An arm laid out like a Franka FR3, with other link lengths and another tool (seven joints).
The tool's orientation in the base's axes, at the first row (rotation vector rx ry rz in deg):
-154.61, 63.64, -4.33
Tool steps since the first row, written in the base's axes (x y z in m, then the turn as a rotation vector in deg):
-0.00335, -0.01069, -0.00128, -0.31, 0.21, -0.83
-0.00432, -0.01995, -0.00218, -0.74, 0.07, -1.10
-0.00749, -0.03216, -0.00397, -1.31, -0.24, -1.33
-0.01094, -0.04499, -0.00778, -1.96, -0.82, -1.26
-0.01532, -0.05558, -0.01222, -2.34, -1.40, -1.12
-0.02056, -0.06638, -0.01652, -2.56, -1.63, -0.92
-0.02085, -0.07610, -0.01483, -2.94, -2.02, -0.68
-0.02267, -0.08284, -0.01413, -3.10, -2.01, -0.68
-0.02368, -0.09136, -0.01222, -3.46, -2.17, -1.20
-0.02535, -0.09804, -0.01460, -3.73, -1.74, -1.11
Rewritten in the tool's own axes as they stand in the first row. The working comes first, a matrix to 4 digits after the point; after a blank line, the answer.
The tool's axes in the first row as the columns of a matrix, in the base's axes (used below as rounded here):
0.7127, -0.6891, 0.1312
-0.7005, -0.6893, 0.1845
-0.0367, -0.2235, -0.9740

0.00515, 0.00996, -0.00117, -0.34, 0.25, 0.81
0.01098, 0.01722, -0.00212, -0.54, 0.71, 0.99
0.01734, 0.02822, -0.00305, -0.72, 1.37, 1.08
0.02400, 0.04029, -0.00216, -0.78, 2.20, 0.82
0.02846, 0.05160, -0.00036, -0.65, 2.83, 0.53
0.03245, 0.06362, 0.00115, -0.65, 3.09, 0.26
0.03899, 0.07014, -0.00233, -0.66, 3.57, -0.10
0.04239, 0.07588, -0.00450, -0.78, 3.67, -0.12
0.04757, 0.08202, -0.00806, -0.90, 4.15, 0.31
0.05115, 0.08831, -0.00719, -1.40, 4.02, 0.27

